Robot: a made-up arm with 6 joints. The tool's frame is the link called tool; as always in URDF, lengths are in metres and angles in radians. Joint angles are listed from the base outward.
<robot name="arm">
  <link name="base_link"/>
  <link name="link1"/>
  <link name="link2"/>
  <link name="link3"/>
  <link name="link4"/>
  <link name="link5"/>
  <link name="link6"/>
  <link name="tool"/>
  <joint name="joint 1" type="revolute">
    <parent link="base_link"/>
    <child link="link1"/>
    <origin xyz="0 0 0.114"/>
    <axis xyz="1 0 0"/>
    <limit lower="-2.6" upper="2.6"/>
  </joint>
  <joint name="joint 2" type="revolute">
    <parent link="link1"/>
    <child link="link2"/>
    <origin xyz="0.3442 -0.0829 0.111"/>
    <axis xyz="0 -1 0"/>
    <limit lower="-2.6" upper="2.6"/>
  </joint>
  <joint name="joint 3" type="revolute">
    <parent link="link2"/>
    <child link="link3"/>
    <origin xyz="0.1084 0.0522 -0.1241"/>
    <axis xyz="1 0 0"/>
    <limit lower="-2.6" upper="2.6"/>
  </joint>
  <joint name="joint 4" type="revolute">
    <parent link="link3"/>
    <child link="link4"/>
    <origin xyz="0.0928 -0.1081 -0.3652"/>
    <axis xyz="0 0 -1"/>
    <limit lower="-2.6" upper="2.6"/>
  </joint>
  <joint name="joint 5" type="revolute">
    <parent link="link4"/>
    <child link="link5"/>
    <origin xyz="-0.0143 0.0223 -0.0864"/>
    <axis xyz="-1 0 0"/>
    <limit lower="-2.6" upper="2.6"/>
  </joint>
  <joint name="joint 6" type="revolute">
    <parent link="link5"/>
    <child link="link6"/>
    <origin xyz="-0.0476 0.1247 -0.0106"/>
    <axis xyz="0 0 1"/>
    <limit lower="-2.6" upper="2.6"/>
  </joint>
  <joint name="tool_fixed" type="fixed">
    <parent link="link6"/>
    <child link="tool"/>
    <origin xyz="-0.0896 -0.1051 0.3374"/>
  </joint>
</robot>
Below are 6 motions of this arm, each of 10 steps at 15 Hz.
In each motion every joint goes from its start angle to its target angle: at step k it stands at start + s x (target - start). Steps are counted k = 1, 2, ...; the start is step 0. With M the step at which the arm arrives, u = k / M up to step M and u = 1 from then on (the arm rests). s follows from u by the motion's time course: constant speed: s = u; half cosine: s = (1 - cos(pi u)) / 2; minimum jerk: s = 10 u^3 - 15 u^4 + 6 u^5.
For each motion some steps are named. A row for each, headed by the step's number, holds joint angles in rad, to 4 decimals.
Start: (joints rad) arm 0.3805 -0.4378 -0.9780 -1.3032 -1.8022 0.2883
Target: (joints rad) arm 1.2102 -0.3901 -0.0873 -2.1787 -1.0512 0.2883
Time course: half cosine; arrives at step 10
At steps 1, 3, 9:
1: 0.4008 -0.4366 -0.9562 -1.3246 -1.7838 0.2883
3: 0.5515 -0.4280 -0.7944 -1.4836 -1.6474 0.2883
9: 1.1899 -0.3913 -0.1091 -2.1573 -1.0696 0.2883

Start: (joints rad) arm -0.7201 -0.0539 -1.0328 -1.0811 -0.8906 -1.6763
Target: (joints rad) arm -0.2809 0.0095 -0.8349 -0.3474 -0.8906 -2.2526
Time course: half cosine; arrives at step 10
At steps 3, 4, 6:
3: -0.6296 -0.0408 -0.9920 -0.9299 -0.8906 -1.7951
4: -0.5684 -0.0320 -0.9644 -0.8276 -0.8906 -1.8754
6: -0.4326 -0.0124 -0.9033 -0.6009 -0.8906 -2.0535

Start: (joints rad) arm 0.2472 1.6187 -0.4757 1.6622 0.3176 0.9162
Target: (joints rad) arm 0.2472 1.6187 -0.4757 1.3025 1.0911 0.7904
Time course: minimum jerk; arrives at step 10
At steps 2, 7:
2: 0.2472 1.6187 -0.4757 1.6414 0.3624 0.9089
7: 0.2472 1.6187 -0.4757 1.3612 0.9650 0.8109

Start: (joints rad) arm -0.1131 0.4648 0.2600 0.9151 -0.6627 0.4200
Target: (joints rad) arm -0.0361 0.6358 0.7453 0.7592 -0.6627 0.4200
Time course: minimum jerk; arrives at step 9
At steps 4, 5, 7, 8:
4: -0.0826 0.5326 0.4525 0.8533 -0.6627 0.4200
5: -0.0666 0.5680 0.5528 0.8210 -0.6627 0.4200
7: -0.0420 0.6227 0.7082 0.7711 -0.6627 0.4200
8: -0.0370 0.6338 0.7397 0.7610 -0.6627 0.4200

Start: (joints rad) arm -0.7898 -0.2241 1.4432 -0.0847 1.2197 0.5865
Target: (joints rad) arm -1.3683 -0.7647 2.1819 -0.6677 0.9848 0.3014
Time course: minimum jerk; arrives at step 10
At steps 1, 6, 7, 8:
1: -0.7948 -0.2287 1.4495 -0.0897 1.2177 0.5841
6: -1.1847 -0.5931 1.9474 -0.4826 1.0594 0.3919
7: -1.2740 -0.6765 2.0614 -0.5726 1.0231 0.3479
8: -1.3348 -0.7334 2.1391 -0.6339 0.9984 0.3179

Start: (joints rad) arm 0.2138 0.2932 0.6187 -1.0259 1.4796 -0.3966
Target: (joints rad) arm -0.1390 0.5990 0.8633 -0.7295 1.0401 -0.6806
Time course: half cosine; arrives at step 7
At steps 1, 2, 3, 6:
1: 0.1963 0.3083 0.6308 -1.0112 1.4578 -0.4107
2: 0.1474 0.3508 0.6647 -0.9701 1.3969 -0.4501
3: 0.0767 0.4121 0.7138 -0.9107 1.3087 -0.5070
6: -0.1215 0.5839 0.8512 -0.7442 1.0619 -0.6665

